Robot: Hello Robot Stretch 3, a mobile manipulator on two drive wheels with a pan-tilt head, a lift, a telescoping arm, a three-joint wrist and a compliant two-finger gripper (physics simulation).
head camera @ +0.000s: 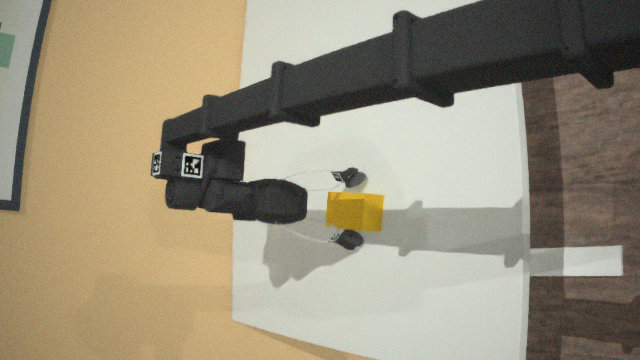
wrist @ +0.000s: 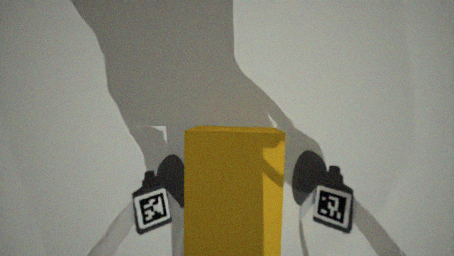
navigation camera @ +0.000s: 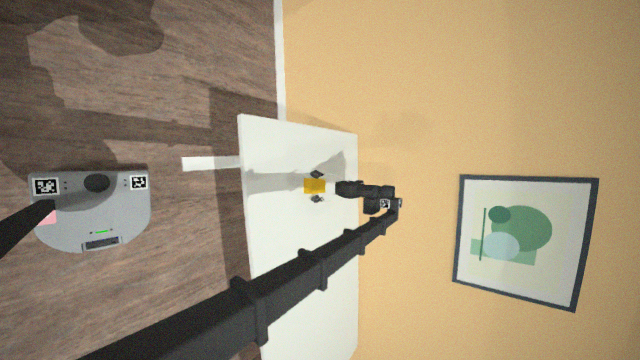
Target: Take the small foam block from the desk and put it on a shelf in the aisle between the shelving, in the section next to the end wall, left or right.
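Where they show: robot's base at its link origin: point(navigation camera: 97, 181).
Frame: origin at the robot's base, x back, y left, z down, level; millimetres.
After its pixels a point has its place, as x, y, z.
Observation:
The small yellow foam block point(head camera: 345, 212) {12, -619, -766} point(navigation camera: 312, 186) {14, -580, -765} point(wrist: 223, 215) rests on the white desk point(head camera: 450, 160) {92, -443, -721} point(navigation camera: 285, 220) {137, -475, -721} point(wrist: 380, 75). My gripper point(head camera: 352, 209) {19, -630, -720} point(navigation camera: 316, 186) {19, -630, -720} point(wrist: 240, 172) {19, -630, -720} is partly open, low over the desk, with one fingertip on each side of the block. In the wrist view the left fingertip is right against the block's left side, or partly behind it. A narrow gap shows between the right fingertip and the block. The block's lower end is cut off in that view. The shelving and aisle do not show.
My extended arm point(head camera: 345, 72) {100, -285, -1075} point(navigation camera: 290, 280) {83, -161, -1075} crosses over the desk. An orange wall point(head camera: 125, 75) {305, -1115, -1032} point(navigation camera: 425, 90) {-453, -1066, -1097} stands along the desk's far side, with a framed picture point(navigation camera: 520, 230) {198, -1085, -1487} on it. My base point(navigation camera: 120, 205) {93, -64, -160} is on the wooden floor point(navigation camera: 170, 250) {396, -263, -1}. A white strip point(head camera: 595, 261) point(navigation camera: 197, 163) juts from below the desk's edge.

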